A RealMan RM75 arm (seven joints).
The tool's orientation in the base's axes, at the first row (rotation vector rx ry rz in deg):
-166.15, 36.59, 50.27
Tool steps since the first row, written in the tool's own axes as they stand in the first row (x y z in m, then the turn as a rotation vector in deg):
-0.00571, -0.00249, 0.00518, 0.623, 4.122, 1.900
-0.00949, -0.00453, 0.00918, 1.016, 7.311, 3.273
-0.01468, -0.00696, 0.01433, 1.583, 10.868, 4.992
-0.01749, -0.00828, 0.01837, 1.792, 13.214, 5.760
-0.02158, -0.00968, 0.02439, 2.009, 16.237, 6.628
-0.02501, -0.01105, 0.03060, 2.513, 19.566, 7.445
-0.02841, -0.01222, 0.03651, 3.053, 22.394, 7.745
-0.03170, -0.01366, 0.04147, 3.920, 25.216, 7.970
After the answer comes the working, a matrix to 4 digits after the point.
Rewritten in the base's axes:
-0.00601, 0.00523, -0.00145, -2.165, -3.697, -1.623
-0.01014, 0.00914, -0.00291, -3.856, -6.540, -2.749
-0.01577, 0.01412, -0.00461, -5.744, -9.728, -4.232
-0.01947, 0.01702, -0.00658, -6.922, -11.828, -4.814
-0.02513, 0.02079, -0.00952, -8.417, -14.534, -5.434
-0.03041, 0.02431, -0.01298, -9.791, -17.634, -6.144
-0.03559, 0.02759, -0.01618, -10.668, -20.373, -6.476
-0.04008, 0.03092, -0.01867, -11.257, -23.240, -6.923

The tool's axes in the first row as the columns of a matrix, in the base's axes (rounded; the answer above uses it unrounded):
0.7545, -0.3990, -0.5212
-0.3733, -0.9139, 0.1593
-0.5399, 0.0744, -0.8385

